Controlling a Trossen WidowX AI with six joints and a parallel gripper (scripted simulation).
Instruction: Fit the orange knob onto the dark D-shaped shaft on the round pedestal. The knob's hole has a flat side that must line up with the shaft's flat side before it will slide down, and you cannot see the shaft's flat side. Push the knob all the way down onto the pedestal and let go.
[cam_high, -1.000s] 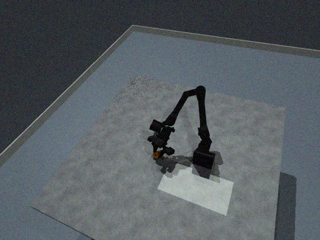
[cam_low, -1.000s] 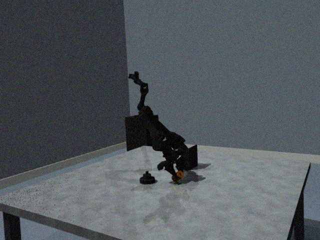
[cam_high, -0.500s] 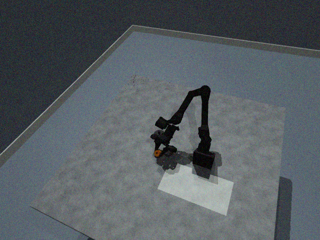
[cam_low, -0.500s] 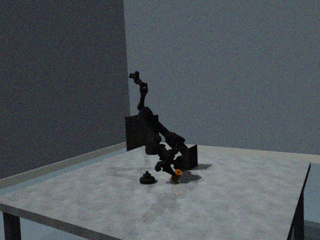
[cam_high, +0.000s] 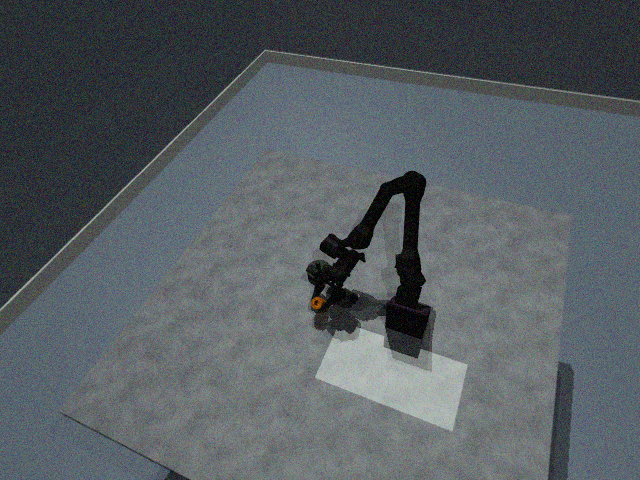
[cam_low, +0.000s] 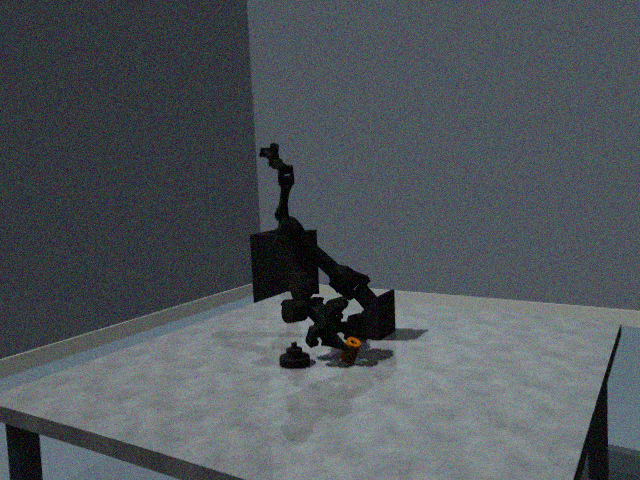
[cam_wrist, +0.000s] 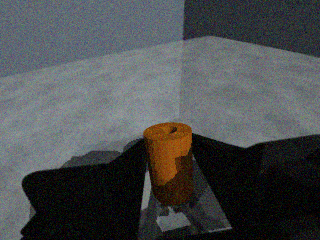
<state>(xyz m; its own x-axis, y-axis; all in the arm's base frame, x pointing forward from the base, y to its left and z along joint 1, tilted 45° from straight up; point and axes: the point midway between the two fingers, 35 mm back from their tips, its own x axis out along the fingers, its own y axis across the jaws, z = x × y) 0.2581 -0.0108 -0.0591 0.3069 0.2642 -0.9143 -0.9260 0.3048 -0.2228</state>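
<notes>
My gripper tip is 10 mm past the orange knob, 10 mm to the left of it and 10 mm above it. Round my gripper tip: round pedestal: 50 mm ahead, 160 mm to the right, 10 mm below.
</notes>
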